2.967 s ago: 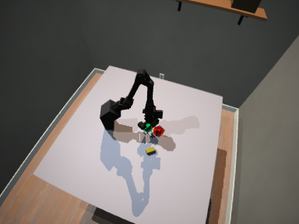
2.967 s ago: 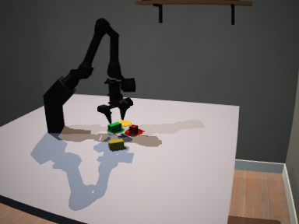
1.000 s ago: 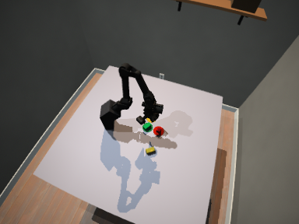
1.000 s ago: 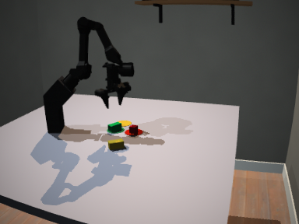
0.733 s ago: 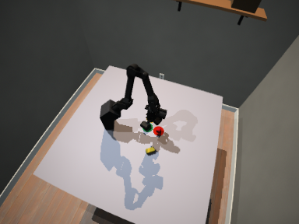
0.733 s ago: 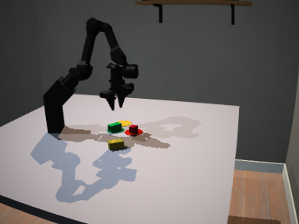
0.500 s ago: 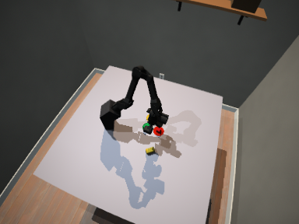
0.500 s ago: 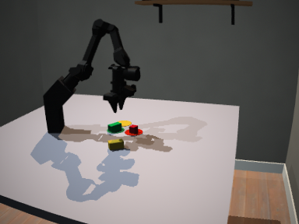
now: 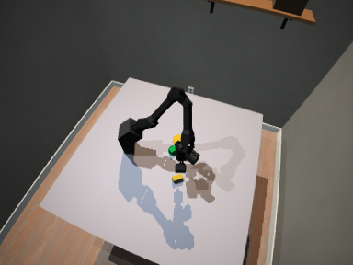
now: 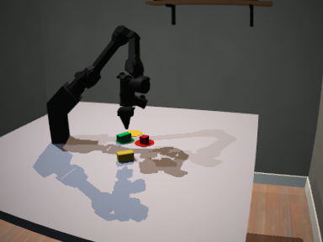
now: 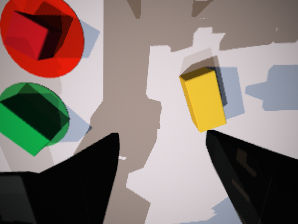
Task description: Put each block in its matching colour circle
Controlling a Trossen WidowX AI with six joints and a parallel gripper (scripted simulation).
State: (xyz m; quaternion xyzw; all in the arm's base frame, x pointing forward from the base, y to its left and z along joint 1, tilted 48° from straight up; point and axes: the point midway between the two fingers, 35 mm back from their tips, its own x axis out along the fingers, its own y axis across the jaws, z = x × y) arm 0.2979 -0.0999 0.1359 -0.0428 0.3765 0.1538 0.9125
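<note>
The yellow block is 14 cm below my hand, 6 cm to the right of it and 2 cm ahead of it. Round my hand: green block (14 cm below, 12 cm to the left, 10 cm behind); red block (14 cm below, 13 cm to the left); red circle (15 cm below, 13 cm to the left).
</note>
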